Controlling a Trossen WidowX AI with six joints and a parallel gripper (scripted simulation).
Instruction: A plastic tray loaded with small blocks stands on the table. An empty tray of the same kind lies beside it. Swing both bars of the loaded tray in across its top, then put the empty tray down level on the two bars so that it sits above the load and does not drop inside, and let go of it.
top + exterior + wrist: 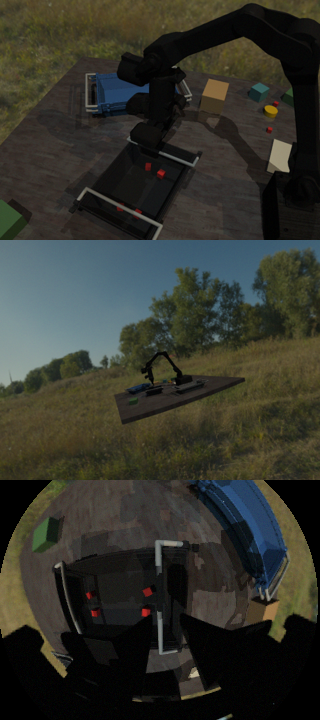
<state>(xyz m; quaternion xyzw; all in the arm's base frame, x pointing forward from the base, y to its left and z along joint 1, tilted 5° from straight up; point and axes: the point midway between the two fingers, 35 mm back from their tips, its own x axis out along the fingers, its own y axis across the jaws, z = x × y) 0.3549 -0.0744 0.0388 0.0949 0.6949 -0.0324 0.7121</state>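
Right now the grey tray is 450 mm to the left of my gripper tip, 300 mm behind it and 50 mm below it. Also, from my gripper tip: yellow disc: 360 mm to the right, 330 mm behind, 90 mm below; then tan block: 350 mm to the right, 110 mm behind, 70 mm below; then cream block: 370 mm behind, 130 mm to the right, 90 mm below.
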